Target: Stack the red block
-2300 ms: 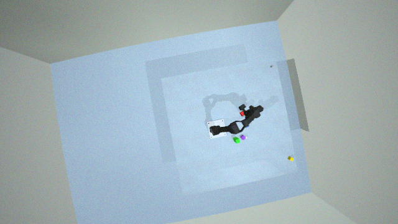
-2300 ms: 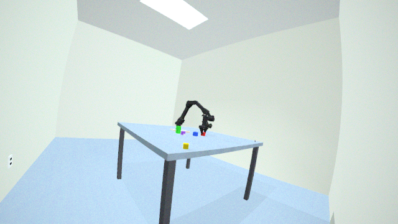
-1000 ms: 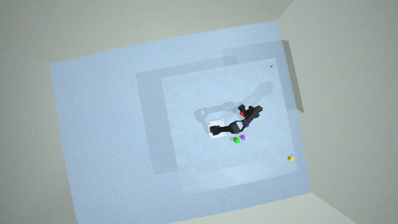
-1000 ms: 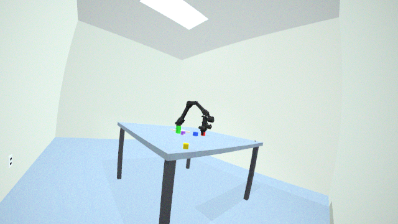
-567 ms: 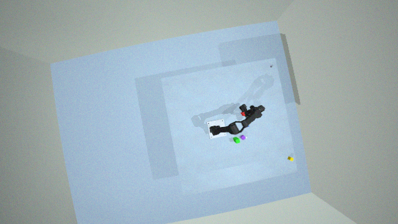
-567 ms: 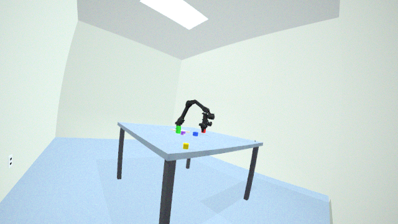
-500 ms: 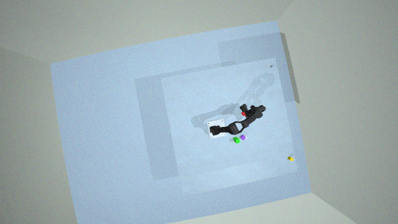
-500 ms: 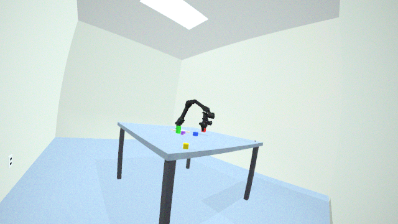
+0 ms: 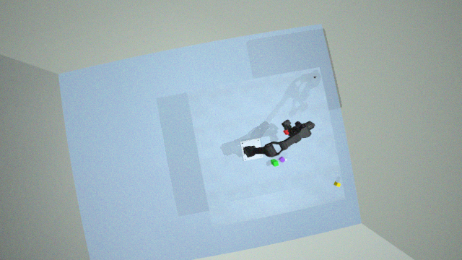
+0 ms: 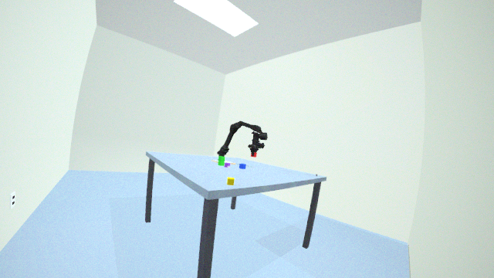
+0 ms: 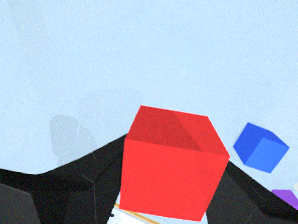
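Right now my gripper tip is 20 mm past the purple block, 260 mm to the left of it and 100 mm above it. From my gripper tip the other things lie so: yellow block 490 mm ahead, 540 mm to the right, 100 mm below; red block 10 mm above; blue block 20 mm ahead, 130 mm to the right, 100 mm below.
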